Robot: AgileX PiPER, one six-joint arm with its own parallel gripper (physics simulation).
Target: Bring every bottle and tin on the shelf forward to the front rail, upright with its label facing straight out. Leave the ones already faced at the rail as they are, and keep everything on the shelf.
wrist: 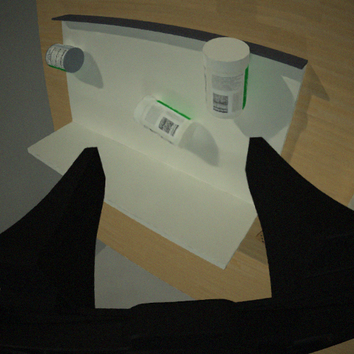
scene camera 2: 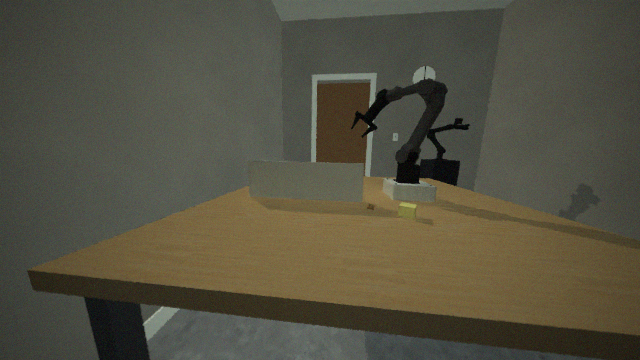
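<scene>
The pale shelf [scene camera 2: 305, 181] [wrist: 117, 57] shows its back panel in the scene view; its dark front rail [wrist: 150, 27] runs along the top of the wrist view. A large white bottle [wrist: 225, 87] stands upright at the right, its barcode side towards the camera and green at its right edge; its gap to the rail is hidden. A smaller white bottle [wrist: 162, 120] lies on its side mid-shelf, barcode up. A small grey-ended tin [wrist: 65, 58] appears to lie on its side at the shelf's left edge. My gripper [scene camera 2: 358, 132] [wrist: 174, 157] is open and empty, above the shelf.
The shelf's back panel [wrist: 175, 200] rises on the side nearest my fingers. A yellow block [scene camera 2: 407, 211] and a small brown item [scene camera 2: 370, 206] [wrist: 260, 236] are on the table [scene camera 2: 320, 255]. A dark box [scene camera 2: 447, 172] with another arm-like shape stands behind my base.
</scene>
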